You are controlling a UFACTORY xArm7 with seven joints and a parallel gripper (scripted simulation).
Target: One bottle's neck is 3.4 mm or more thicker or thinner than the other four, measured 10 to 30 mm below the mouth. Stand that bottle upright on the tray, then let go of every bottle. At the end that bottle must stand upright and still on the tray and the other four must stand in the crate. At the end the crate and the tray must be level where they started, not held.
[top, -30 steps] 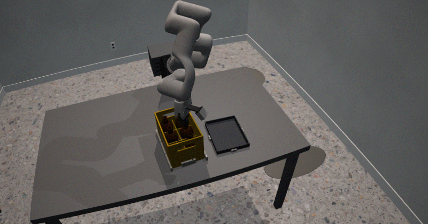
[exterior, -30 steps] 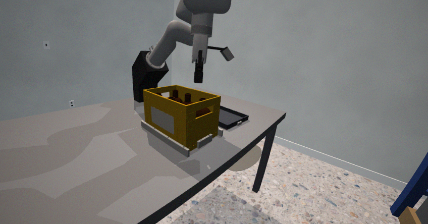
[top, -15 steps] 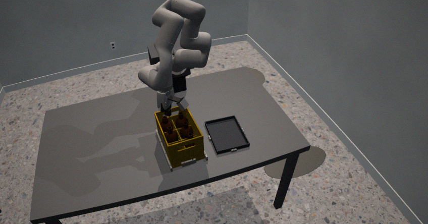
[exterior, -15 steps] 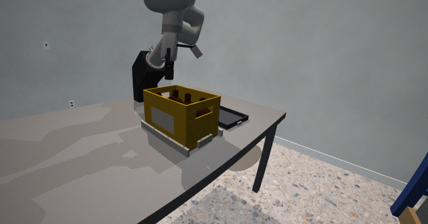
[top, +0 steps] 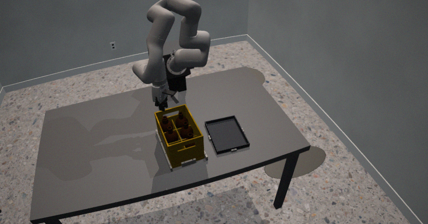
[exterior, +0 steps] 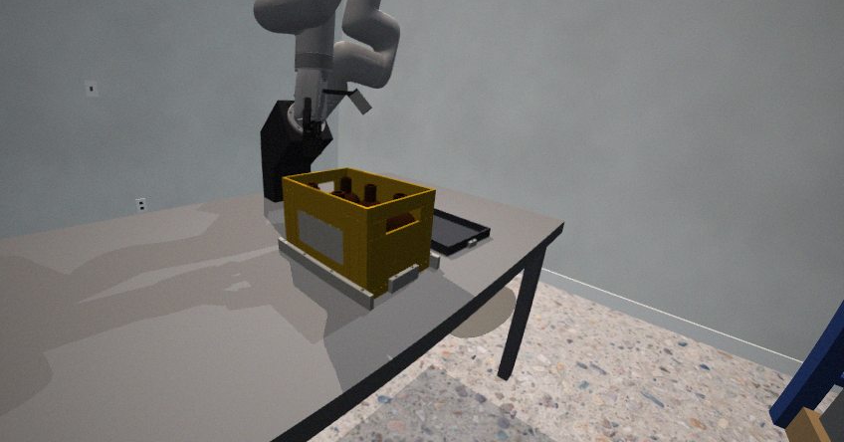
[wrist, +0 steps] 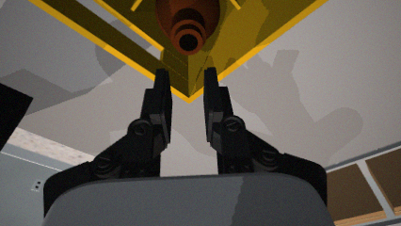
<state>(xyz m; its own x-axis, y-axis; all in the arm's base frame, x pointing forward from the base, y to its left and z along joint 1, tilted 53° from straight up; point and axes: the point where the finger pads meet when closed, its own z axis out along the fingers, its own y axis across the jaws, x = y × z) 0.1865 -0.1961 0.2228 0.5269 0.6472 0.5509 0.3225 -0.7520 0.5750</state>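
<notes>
Right now the yellow crate is 16 cm below my hand, 10 cm ahead of it and 2 cm to the left of it. Also, from my hand: black tray (28 cm to the left, 23 cm below, 18 cm ahead).
</notes>
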